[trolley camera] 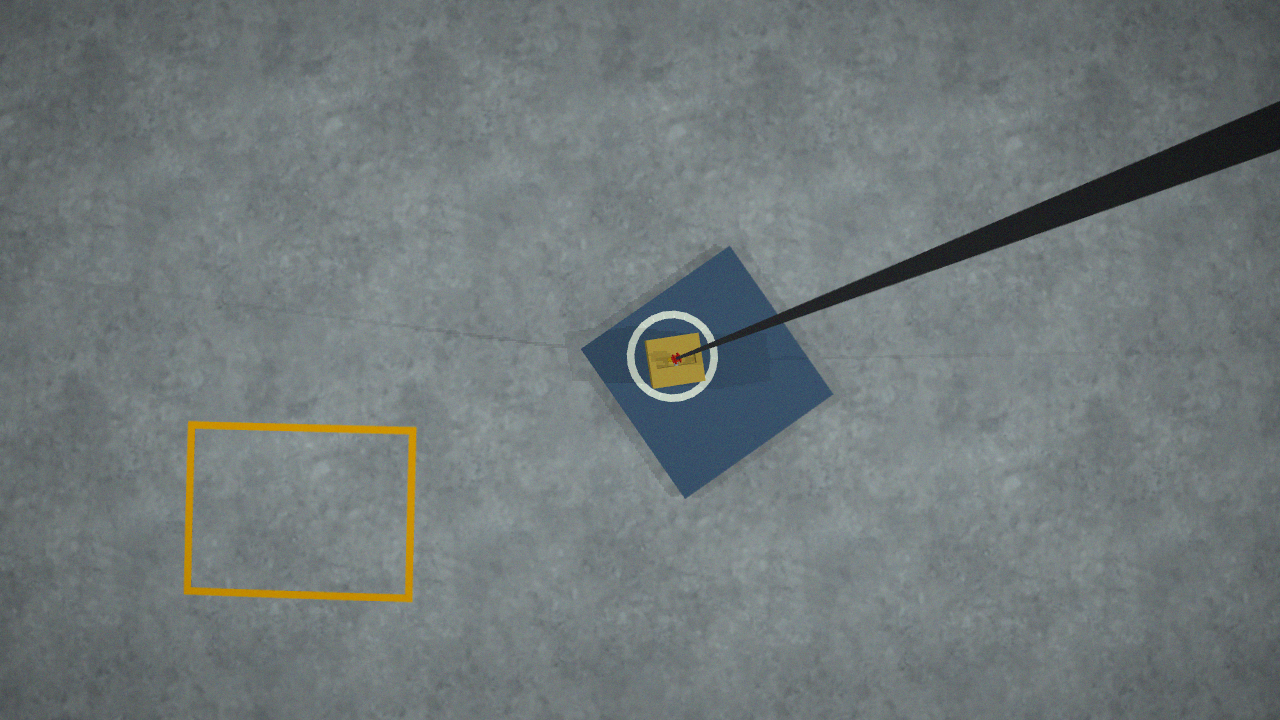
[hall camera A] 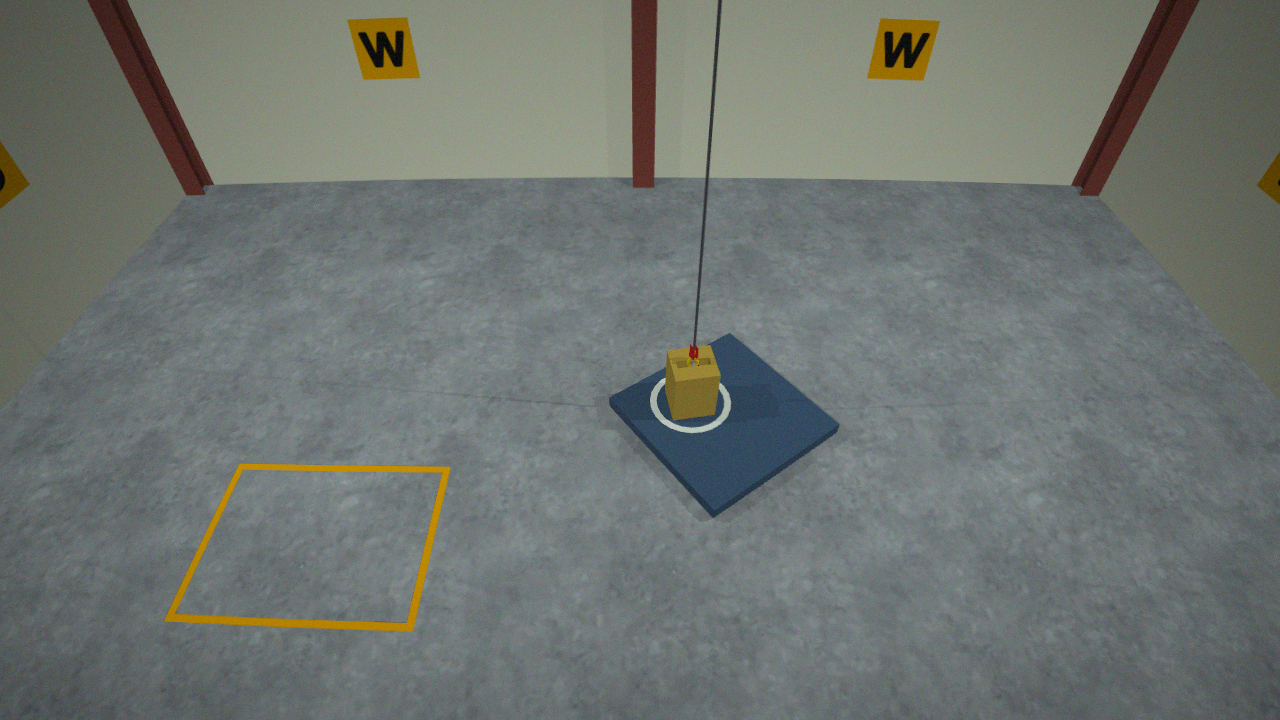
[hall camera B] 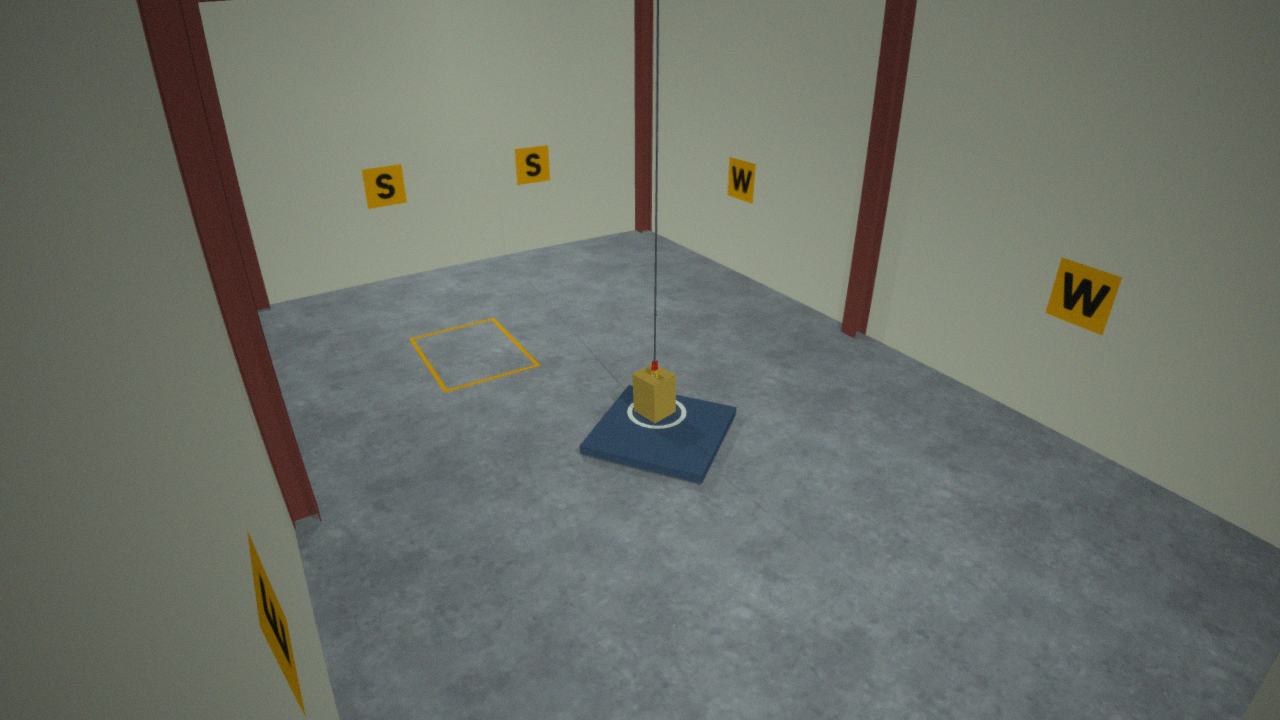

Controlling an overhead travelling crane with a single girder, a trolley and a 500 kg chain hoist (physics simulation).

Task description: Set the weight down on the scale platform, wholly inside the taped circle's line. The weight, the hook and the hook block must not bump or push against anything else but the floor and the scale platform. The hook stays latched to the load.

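The yellow box-shaped weight [hall camera A: 693, 398] [hall camera B: 654, 398] [trolley camera: 677, 378] is upright over the blue scale platform [hall camera A: 733, 465] [hall camera B: 644, 454] [trolley camera: 733, 429]. The white taped circle [hall camera A: 692, 428] [hall camera B: 656, 425] [trolley camera: 672, 397] shows around it. In the trolley view the weight's outline lies inside the circle's line, nearer its right side. Whether its base touches the platform I cannot tell; its underside is hidden. My hook [hall camera A: 693, 360] [hall camera B: 655, 373] [trolley camera: 676, 358], below the small red hook block, is at the recess in the weight's top, shut on the weight.
A yellow-orange floor rectangle [hall camera A: 290, 622] [hall camera B: 491, 378] [trolley camera: 299, 594] lies apart from the platform. The dark chain [hall camera A: 706, 197] [hall camera B: 656, 223] [trolley camera: 895, 273] runs up from the hook block. Red columns [hall camera A: 643, 98] [hall camera B: 877, 179] stand along the walls.
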